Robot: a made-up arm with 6 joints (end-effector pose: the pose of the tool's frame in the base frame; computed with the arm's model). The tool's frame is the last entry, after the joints.
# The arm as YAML. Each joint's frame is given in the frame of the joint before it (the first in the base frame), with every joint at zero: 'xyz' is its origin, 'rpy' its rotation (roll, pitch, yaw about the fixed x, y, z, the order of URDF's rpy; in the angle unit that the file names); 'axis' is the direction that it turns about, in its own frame. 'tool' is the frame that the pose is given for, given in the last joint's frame.
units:
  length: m
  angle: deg
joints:
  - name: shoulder
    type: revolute
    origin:
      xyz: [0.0, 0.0, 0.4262]
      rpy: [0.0, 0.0, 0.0]
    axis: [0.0, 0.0, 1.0]
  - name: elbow
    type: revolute
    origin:
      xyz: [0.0, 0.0, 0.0]
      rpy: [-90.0, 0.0, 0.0]
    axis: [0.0, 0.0, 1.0]
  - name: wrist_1
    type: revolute
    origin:
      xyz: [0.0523, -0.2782, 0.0]
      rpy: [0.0, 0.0, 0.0]
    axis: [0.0, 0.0, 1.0]
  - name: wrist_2
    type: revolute
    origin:
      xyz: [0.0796, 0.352, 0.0]
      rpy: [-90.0, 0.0, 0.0]
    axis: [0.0, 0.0, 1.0]
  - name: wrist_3
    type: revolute
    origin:
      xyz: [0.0, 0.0, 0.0]
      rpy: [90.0, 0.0, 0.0]
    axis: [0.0, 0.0, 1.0]
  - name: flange
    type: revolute
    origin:
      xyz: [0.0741, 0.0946, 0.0]
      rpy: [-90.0, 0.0, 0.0]
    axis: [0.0, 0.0, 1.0]
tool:
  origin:
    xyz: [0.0, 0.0, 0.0]
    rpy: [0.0, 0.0, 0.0]
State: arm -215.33 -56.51 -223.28 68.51 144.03 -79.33
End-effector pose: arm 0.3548 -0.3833 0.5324 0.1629 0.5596 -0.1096 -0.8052
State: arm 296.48 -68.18 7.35 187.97 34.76 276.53
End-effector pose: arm 0.0939 -0.1864 0.4116 0.2250 -0.0494 0.6718 -0.7041
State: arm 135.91 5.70 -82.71 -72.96 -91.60 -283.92
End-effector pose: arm -0.3286 0.1952 0.7399 0.7483 0.2249 -0.5510 0.2930
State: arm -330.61 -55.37 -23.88 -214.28 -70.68 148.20
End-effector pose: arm 0.1238 -0.0038 0.5547 0.2861 0.7813 0.5508 0.0654
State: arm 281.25 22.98 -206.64 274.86 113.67 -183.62
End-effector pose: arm -0.1015 -0.0842 1.0386 0.0862 0.8258 0.1259 -0.5429
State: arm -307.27 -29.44 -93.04 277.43 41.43 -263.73
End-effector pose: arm 0.1658 0.2064 1.0140 0.2959 -0.5647 0.1261 -0.7600
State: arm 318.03 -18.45 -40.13 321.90 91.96 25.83
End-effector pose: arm 0.2009 -0.2612 0.4890 0.2744 0.7978 -0.4361 -0.3131
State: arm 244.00 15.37 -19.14 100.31 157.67 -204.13
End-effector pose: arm -0.0135 -0.2621 0.3950 0.4995 0.1901 0.0117 0.8451
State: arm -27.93 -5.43 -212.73 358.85 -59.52 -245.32
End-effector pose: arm -0.2977 0.1605 0.8496 0.4448 0.2395 -0.7137 -0.4852
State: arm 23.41 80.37 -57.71 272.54 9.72 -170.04
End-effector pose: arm 0.1448 0.1248 -0.0329 0.2154 0.7634 -0.6087 -0.0168
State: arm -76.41 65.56 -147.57 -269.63 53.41 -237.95
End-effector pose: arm 0.2070 -0.7209 0.5077 0.6725 0.3751 0.6310 0.0941
